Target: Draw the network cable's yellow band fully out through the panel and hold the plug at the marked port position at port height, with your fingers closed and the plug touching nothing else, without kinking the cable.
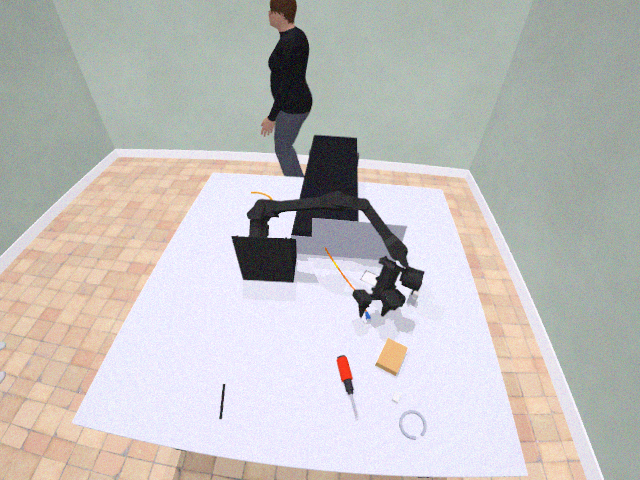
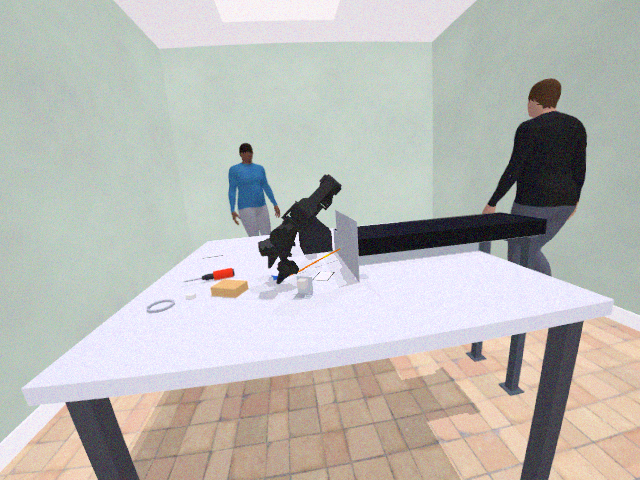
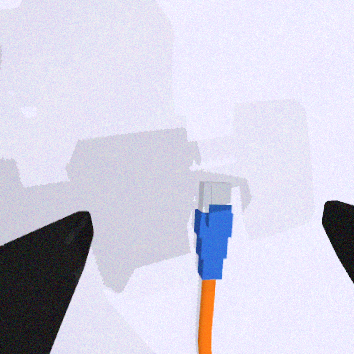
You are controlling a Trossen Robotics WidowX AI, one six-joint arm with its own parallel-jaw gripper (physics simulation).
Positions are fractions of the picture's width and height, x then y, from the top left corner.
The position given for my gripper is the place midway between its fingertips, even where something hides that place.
Observation:
In view: my gripper (image 1: 0.58,0.66), a blue plug (image 3: 0.60,0.62), a tan block (image 1: 0.61,0.74) and a grey panel (image 1: 0.55,0.50).
My gripper is seen too in image 2 (image 2: 0.43,0.57) and in image 3 (image 3: 0.59,0.61). Image 3 does not show the tan block: it is out of frame.

